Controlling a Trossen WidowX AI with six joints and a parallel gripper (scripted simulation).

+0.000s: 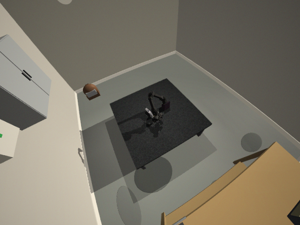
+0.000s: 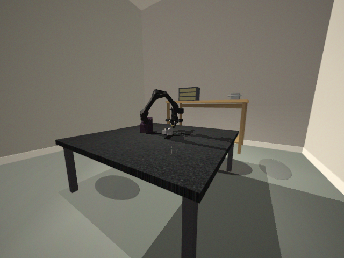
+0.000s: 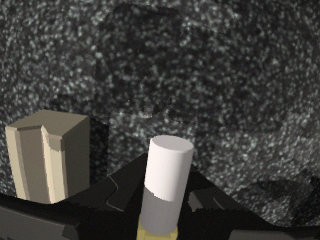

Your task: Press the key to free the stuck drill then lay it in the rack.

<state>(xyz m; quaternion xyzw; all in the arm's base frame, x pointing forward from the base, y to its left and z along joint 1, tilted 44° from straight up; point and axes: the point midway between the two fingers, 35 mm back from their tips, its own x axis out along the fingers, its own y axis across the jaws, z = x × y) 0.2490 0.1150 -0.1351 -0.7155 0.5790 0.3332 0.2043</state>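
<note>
The drill is 10 mm ahead of my gripper tip, 40 mm to the right of it and 40 mm above it.
</note>
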